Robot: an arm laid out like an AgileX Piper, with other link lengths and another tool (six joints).
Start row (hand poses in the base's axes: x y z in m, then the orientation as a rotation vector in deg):
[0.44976 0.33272 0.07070 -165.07 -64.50 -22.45]
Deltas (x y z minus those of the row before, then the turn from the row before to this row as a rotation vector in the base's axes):
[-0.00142 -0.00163 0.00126 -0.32 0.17 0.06]
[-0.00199 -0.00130 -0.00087 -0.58 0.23 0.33]
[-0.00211 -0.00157 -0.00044 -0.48 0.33 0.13]
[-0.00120 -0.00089 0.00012 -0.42 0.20 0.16]
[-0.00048 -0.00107 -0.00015 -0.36 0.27 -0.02]
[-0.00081 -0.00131 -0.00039 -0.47 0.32 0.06]
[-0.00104 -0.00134 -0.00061 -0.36 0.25 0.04]
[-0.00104 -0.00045 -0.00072 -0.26 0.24 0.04]
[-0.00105 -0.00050 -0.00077 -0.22 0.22 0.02]
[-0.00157 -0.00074 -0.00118 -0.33 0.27 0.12]
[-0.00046 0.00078 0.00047 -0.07 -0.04 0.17]
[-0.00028 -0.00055 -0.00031 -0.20 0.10 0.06]
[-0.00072 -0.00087 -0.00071 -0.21 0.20 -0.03]
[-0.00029 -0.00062 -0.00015 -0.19 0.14 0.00]
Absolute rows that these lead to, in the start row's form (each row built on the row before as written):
[0.44834 0.33109 0.07196 -165.28 -64.73 -22.05]
[0.44635 0.32979 0.07109 -165.52 -65.46 -21.43]
[0.44424 0.32822 0.07065 -165.79 -65.85 -20.71]
[0.44304 0.32733 0.07077 -166.01 -66.26 -20.21]
[0.44256 0.32626 0.07062 166.07 66.29 19.61]
[0.44175 0.32495 0.07023 165.80 66.34 18.84]
[0.44071 0.32361 0.06962 165.60 66.37 18.25]
[0.43967 0.32316 0.06890 165.48 66.42 17.74]
[0.43862 0.32266 0.06813 165.39 66.44 17.28]
[0.43705 0.32192 0.06695 165.18 66.60 16.68]
[0.43659 0.32270 0.06742 165.02 66.83 16.69]
[0.43631 0.32215 0.06711 164.87 66.89 16.42]
[0.43559 0.32128 0.06640 164.80 66.84 16.00]
[0.43530 0.32066 0.06625 164.70 66.82 15.68]

